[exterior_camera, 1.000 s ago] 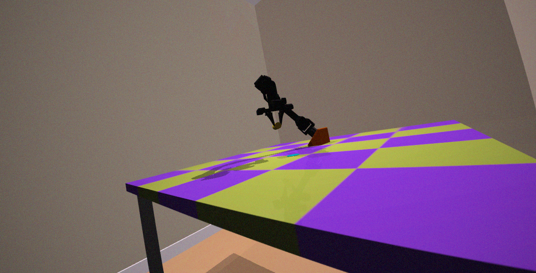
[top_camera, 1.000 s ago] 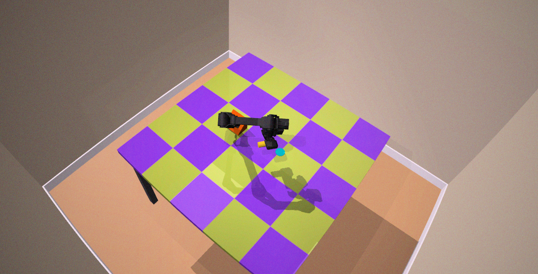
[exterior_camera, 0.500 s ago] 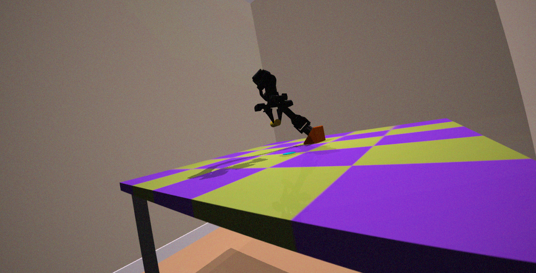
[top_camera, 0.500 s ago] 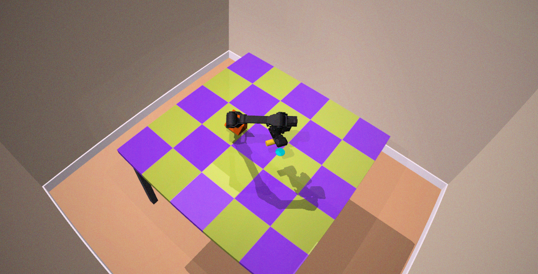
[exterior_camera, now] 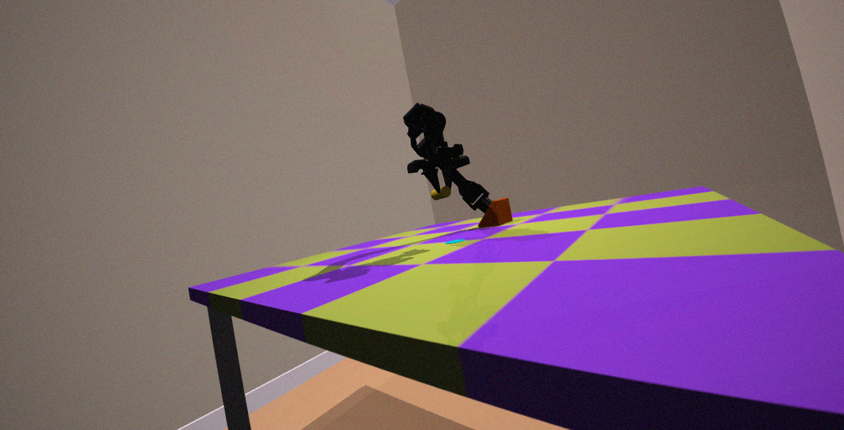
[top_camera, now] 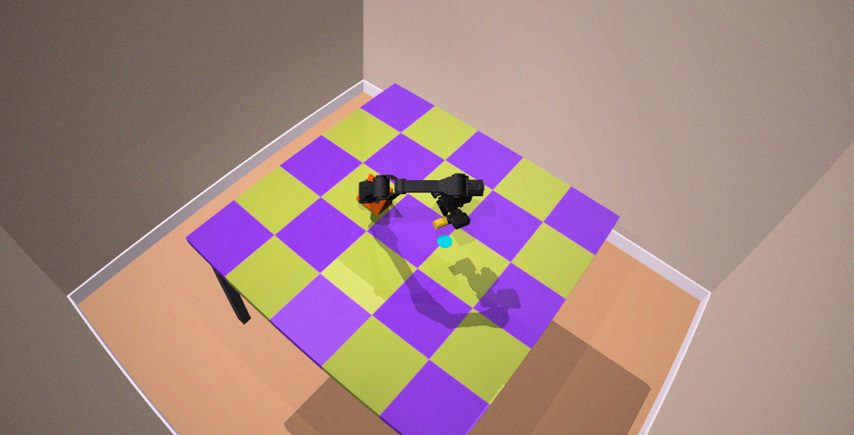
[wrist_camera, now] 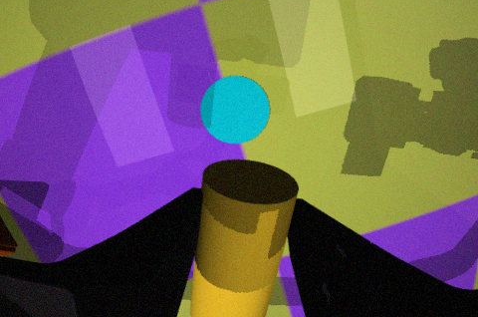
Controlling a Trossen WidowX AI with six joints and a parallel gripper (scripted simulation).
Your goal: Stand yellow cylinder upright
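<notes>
Now: gripper tip 15 cm above the cyan circle and 1 cm to the right of it. From my gripper tip the other things lie so: yellow cylinder (2 cm to the right, 1 cm behind).
</notes>
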